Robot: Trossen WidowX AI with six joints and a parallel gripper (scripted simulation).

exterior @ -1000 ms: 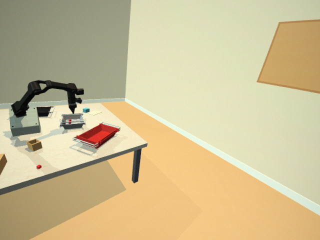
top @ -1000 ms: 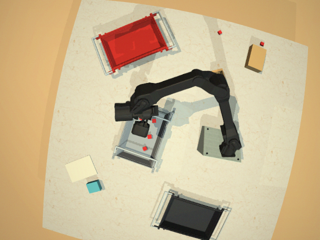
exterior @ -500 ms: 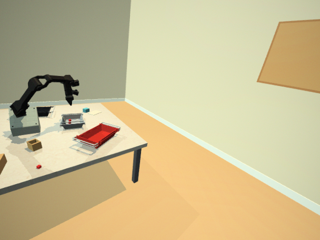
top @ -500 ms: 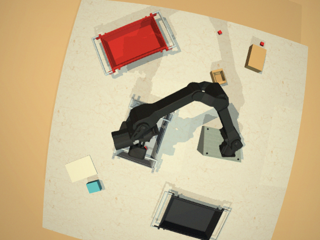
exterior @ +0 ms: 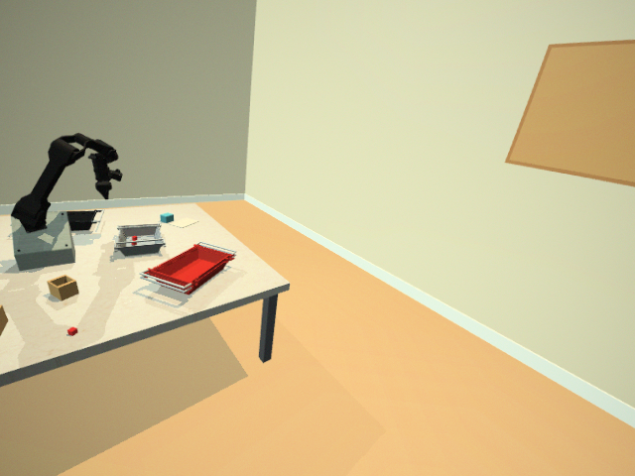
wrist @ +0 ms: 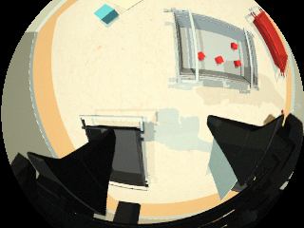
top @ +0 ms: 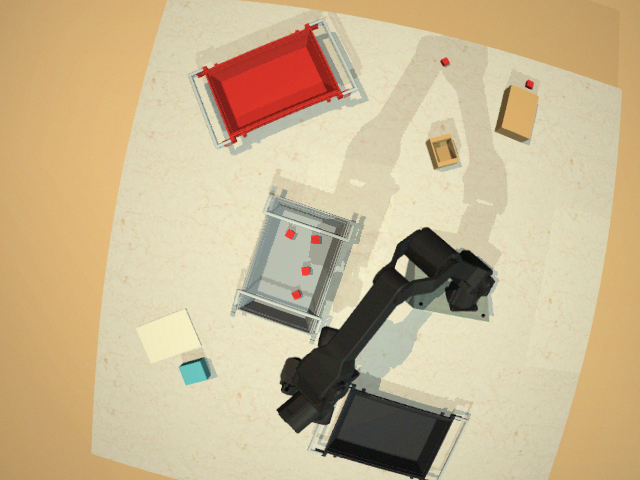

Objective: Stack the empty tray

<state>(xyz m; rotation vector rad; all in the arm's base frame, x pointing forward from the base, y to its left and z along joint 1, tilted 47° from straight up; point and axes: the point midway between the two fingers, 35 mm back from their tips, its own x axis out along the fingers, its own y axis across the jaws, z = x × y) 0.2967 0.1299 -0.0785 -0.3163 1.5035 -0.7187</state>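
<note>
The black tray lies 170 mm behind my gripper tip, 210 mm to the left of it and 170 mm below it. From my gripper tip the other things lie so: cream flat pad (390 mm ahead, 210 mm below); teal cube (310 mm ahead, 80 mm to the left, 190 mm below); wooden box (260 mm behind, 490 mm to the right, 200 mm below).
</note>
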